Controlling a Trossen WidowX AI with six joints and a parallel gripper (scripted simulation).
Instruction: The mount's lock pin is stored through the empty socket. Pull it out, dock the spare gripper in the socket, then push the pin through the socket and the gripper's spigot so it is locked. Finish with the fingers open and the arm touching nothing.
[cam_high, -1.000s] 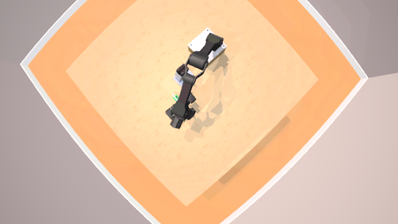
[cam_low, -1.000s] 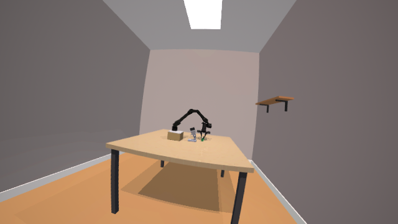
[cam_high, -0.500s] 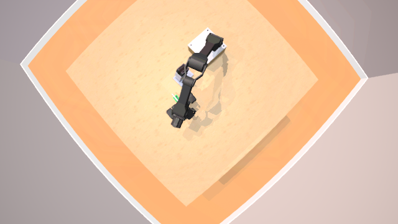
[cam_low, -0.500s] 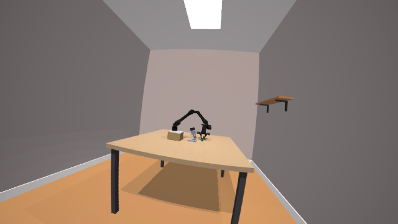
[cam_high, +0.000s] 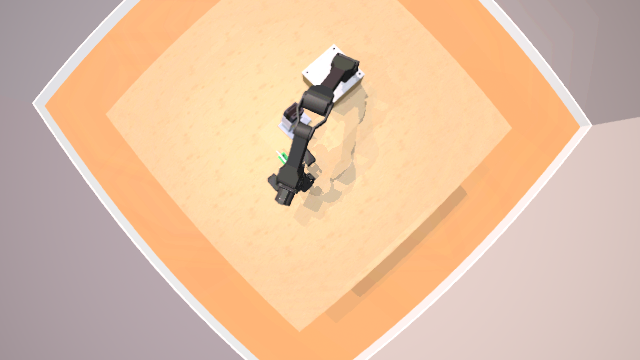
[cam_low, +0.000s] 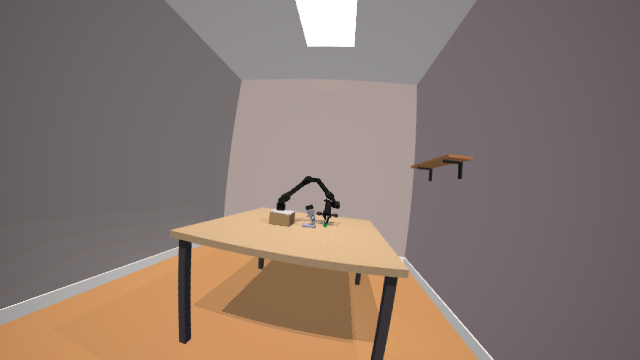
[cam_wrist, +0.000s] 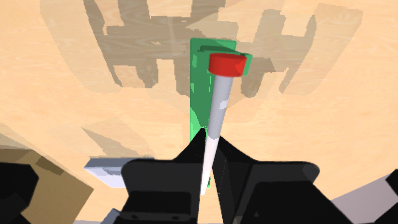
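Right now my gripper tip is 1 cm to the right of the green pin holder and 1 cm below it. Round my gripper tip: spare gripper: 13 cm behind, 11 cm above, 10 cm to the right; then socket: 13 cm behind, 10 cm to the right, 4 cm above.
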